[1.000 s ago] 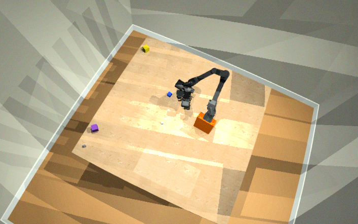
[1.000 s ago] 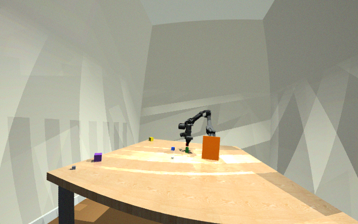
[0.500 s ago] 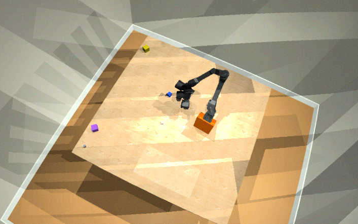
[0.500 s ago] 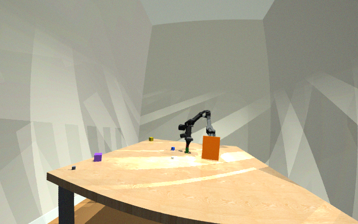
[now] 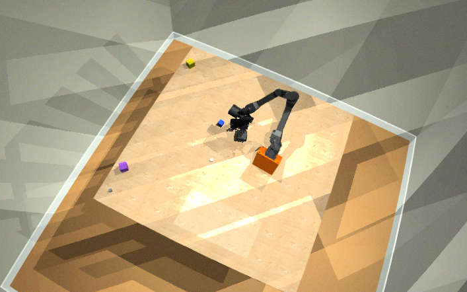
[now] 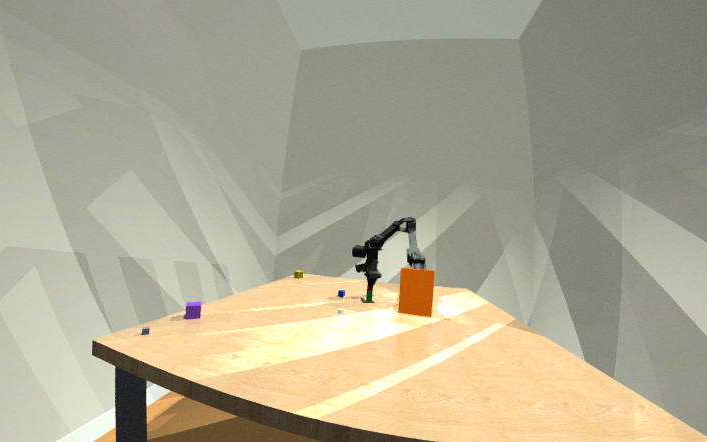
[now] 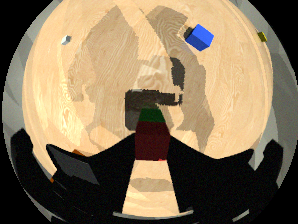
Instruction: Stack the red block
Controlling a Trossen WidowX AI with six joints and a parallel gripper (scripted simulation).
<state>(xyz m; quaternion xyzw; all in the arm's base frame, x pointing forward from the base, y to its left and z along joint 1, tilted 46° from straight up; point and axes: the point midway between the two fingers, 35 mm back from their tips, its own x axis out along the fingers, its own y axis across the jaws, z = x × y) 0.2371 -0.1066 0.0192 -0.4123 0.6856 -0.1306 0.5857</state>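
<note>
My gripper tip is now 10 mm below the red block. The rest, counted from my gripper tip: blue block 150 mm ahead, 50 mm below; then small white block 240 mm to the left, 70 mm ahead, 50 mm below; then yellow block 600 mm ahead, 290 mm to the right, 40 mm below.
</note>
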